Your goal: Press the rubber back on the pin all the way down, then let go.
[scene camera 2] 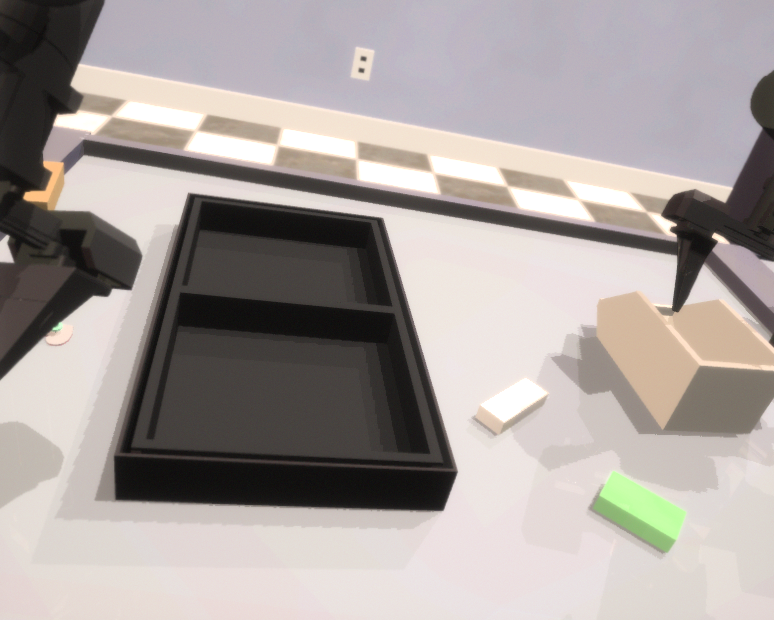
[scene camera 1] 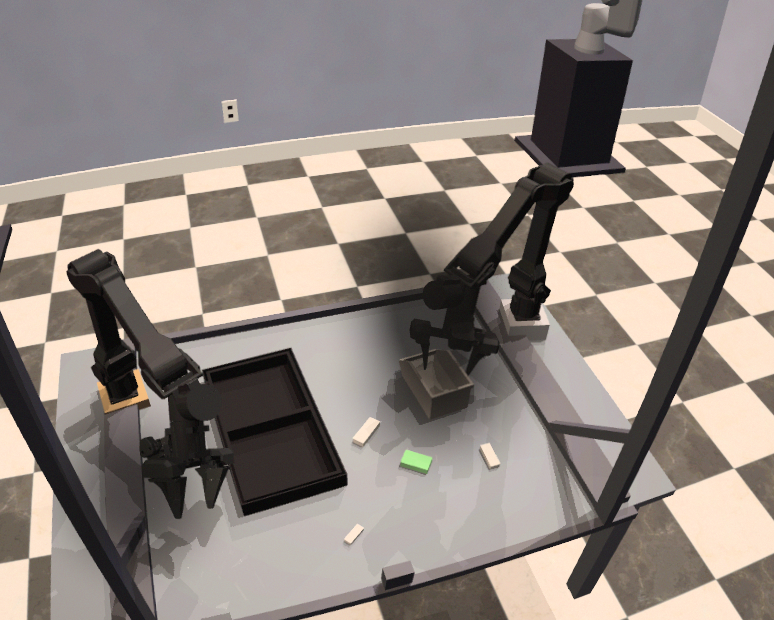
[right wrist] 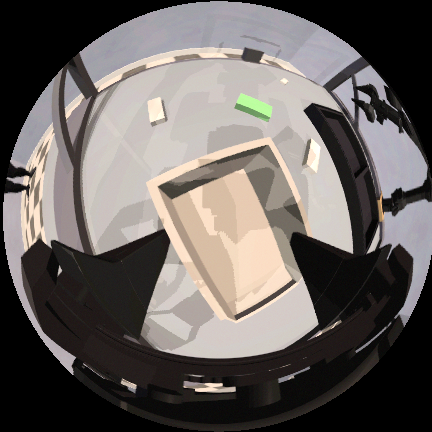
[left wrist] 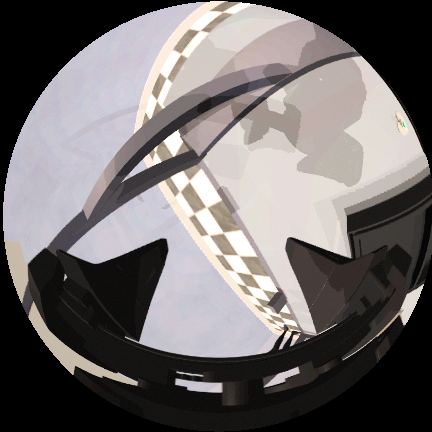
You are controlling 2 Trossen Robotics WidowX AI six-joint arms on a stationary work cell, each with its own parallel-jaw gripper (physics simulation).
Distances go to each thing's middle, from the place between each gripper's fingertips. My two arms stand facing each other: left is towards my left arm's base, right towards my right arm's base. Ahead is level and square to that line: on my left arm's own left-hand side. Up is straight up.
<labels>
Now: right hand 30 mm above the tan open box [scene camera 2: 697, 370], 20 mm short of it and 10 mm to the right of it. The rest, counted from my right hand: black two-compartment tray [scene camera 2: 282, 367] 390 mm to the left, 50 mm below, 10 mm behind.
The black two-compartment tray is 260 mm ahead of my left hand, 160 mm to the right of it and 120 mm below it. Round my left hand: tan open box (290 mm ahead, 530 mm to the right, 100 mm below).
</labels>
